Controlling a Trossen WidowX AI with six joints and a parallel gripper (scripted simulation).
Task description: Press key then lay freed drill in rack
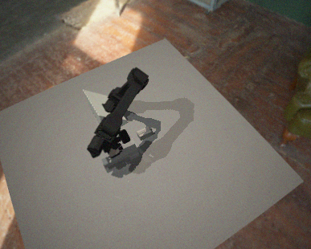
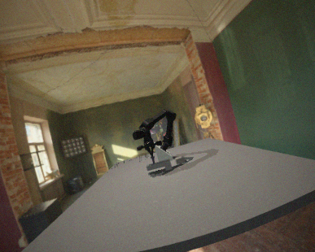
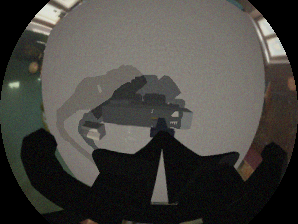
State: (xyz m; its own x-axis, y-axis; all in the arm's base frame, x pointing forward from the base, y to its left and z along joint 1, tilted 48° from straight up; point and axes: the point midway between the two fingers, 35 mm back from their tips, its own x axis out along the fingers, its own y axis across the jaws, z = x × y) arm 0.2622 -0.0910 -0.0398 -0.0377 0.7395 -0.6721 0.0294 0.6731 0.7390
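Right now the drill is 7 cm below my gripper tip and 5 cm to the left of it. From my gripper tip the other things lie so: light grey fixture block (8 cm below, 4 cm to the left); blue key (3 cm below).
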